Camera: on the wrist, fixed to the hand. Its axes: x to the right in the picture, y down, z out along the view.
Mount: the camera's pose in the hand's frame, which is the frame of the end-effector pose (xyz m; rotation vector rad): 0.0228 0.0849 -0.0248 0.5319 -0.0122 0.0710
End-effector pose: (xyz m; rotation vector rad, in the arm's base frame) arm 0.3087 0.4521 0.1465 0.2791 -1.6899 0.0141
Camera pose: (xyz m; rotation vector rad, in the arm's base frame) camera 0.3141 0.5347 0.1852 0.6151 -1.6852 0.5207
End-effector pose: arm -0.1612 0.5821 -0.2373 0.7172 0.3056 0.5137
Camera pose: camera -0.1819 0.6622 -0.1986 1.2500 0.4124 0.4987
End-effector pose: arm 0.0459 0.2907 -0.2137 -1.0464 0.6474 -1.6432
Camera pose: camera 0.0625 0.2401 -0.2879 -0.6365 0.2107 -1.6205
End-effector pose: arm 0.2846 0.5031 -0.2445 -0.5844 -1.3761 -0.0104
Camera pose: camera 0.3411 0.5736 -0.2580 -0.1852 -1.2991 0.4055
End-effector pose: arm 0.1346 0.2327 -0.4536 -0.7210 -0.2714 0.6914
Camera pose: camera 0.1217 0.2813 -0.5299 -0.2191 -0.0646 0.7929
